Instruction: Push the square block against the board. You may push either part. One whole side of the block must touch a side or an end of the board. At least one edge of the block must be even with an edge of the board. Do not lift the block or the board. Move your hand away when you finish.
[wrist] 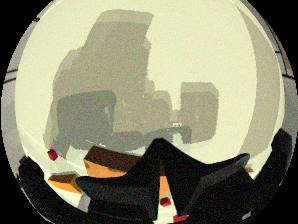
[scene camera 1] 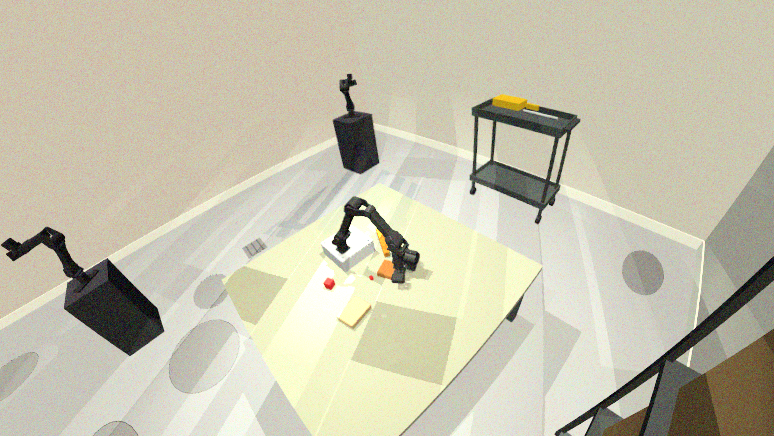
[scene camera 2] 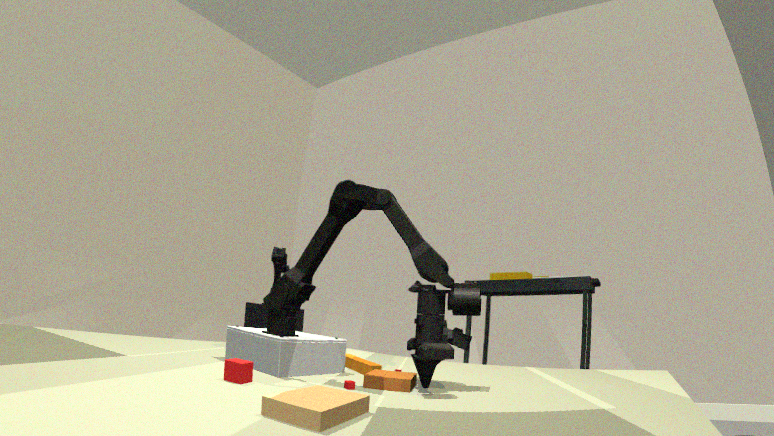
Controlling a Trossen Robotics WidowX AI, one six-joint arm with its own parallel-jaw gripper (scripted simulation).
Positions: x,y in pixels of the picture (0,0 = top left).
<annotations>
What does the gripper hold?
Nothing.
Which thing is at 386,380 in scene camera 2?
A square orange block.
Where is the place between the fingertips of the gripper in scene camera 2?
425,387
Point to a square orange block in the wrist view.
99,162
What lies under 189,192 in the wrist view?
The gripper.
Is the gripper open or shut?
Shut.
</annotations>
